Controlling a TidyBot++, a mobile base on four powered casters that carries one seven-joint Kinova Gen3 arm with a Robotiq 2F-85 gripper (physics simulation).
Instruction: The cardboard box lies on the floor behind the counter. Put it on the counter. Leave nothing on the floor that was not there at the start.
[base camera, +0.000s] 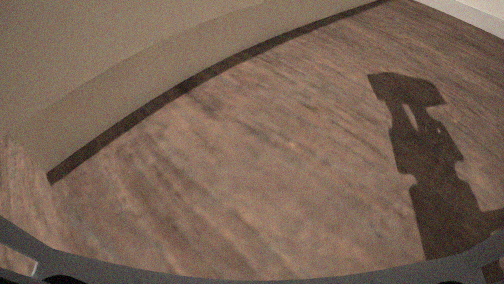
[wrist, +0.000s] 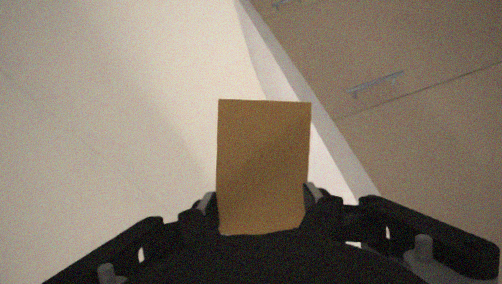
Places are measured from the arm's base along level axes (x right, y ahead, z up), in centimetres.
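Pixels of known places: gripper, fingertip midpoint: (wrist: 260, 200).
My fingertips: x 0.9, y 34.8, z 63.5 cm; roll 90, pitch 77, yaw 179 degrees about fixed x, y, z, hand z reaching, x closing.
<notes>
Behind a point stands the place of what it marks.
The cardboard box (wrist: 264, 150) {x 4.2, y 34.2, z 62.2 cm} is a plain brown block in the middle of the wrist view. My gripper (wrist: 260, 200) {x 0.9, y 34.8, z 63.5 cm} is shut on it, with one finger on each side. The box does not show in the base view. In the wrist view, a beige panelled front with bar handles is at the right, beside a pale slanting slab edge (wrist: 332, 145) {x -2.1, y 63.6, z 50.0 cm}; it looks like the counter (wrist: 430, 145) {x -7.7, y 61.1, z 33.4 cm}. How far the box is from that edge I cannot tell. In the base view, a beige panel (base camera: 125, 65) {x -25.7, y 51.3, z -28.4 cm} with a dark foot strip stands at the left.
Wood floor (base camera: 240, 165) {x -2.7, y 36.4, z -39.7 cm} lies ahead of the base, with the arm's dark shadow (base camera: 430, 165) {x 33.1, y 35.1, z -39.7 cm} at the right. A white skirting (base camera: 465, 20) {x 115.7, y 130.6, z -39.0 cm} runs along the top right. A broad cream surface (wrist: 100, 100) {x 62.1, y 186.3, z 164.0 cm} fills the left of the wrist view.
</notes>
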